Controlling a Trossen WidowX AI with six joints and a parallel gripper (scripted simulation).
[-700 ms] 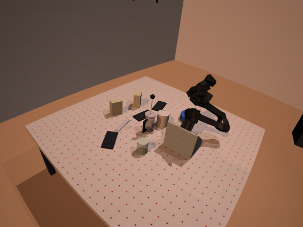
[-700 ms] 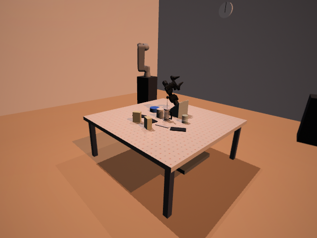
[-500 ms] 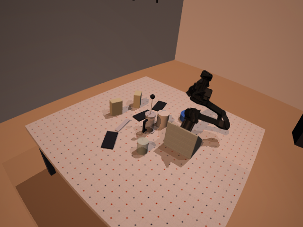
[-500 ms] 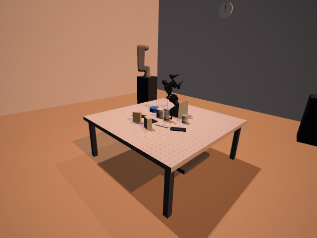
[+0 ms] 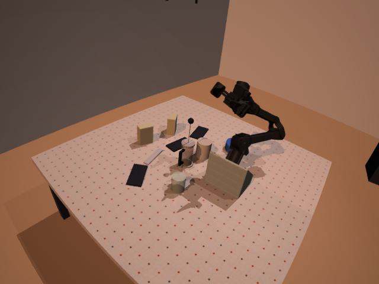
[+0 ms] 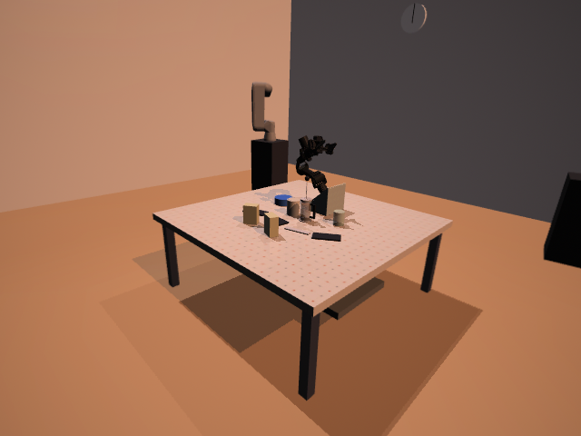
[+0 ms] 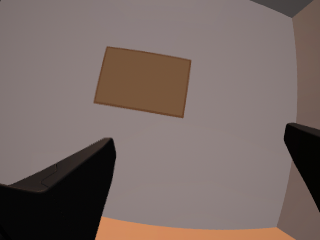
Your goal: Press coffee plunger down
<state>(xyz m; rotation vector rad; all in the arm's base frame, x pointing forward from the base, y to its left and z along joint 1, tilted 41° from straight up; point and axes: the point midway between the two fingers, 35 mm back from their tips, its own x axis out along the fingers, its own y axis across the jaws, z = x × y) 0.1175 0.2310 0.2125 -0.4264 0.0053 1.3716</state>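
The coffee press lies 15 cm ahead of my gripper tip, 4 cm to the right of it and 32 cm below it. Also, from my gripper tip: grey strip 32 cm ahead, 45 cm below; then blue disc 2 cm behind, 35 cm to the right, 43 cm below.
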